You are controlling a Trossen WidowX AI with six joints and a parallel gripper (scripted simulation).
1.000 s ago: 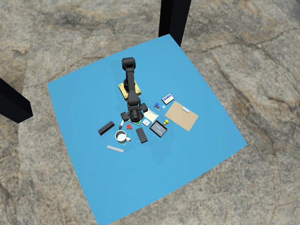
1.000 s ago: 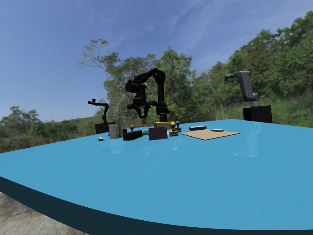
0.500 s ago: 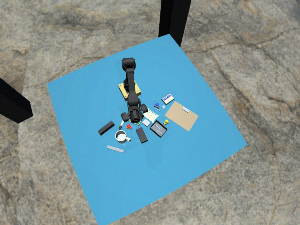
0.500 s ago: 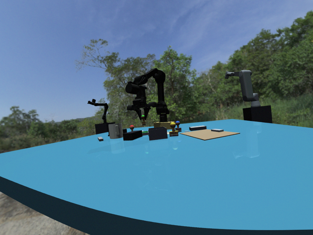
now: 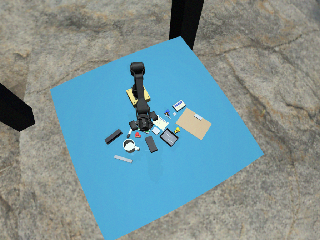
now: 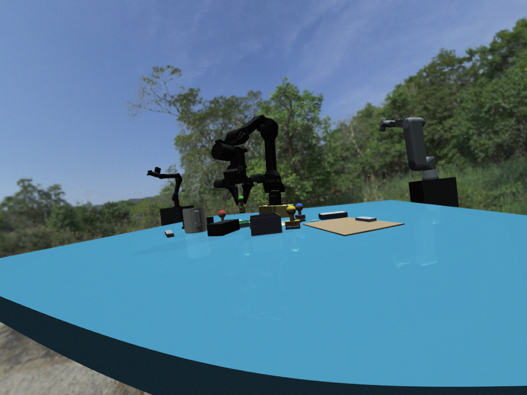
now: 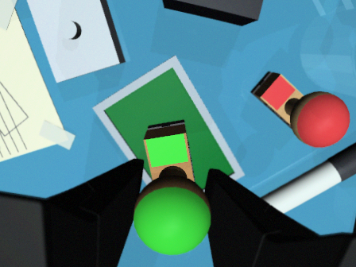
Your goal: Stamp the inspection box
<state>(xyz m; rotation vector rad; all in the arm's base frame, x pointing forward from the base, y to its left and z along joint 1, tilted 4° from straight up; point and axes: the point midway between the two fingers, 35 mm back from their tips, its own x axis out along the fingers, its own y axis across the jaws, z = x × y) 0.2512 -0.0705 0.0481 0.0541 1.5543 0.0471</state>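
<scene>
Now: gripper tip 7 cm above the green ink pad and 1 cm past it. Also, from my gripper tip: green-knobbed stamp: 1 cm below, 1 cm behind; then marker: 10 cm to the right, 7 cm below, 3 cm behind; then red stamp: 7 cm to the right, 6 cm below, 3 cm ahead.
</scene>
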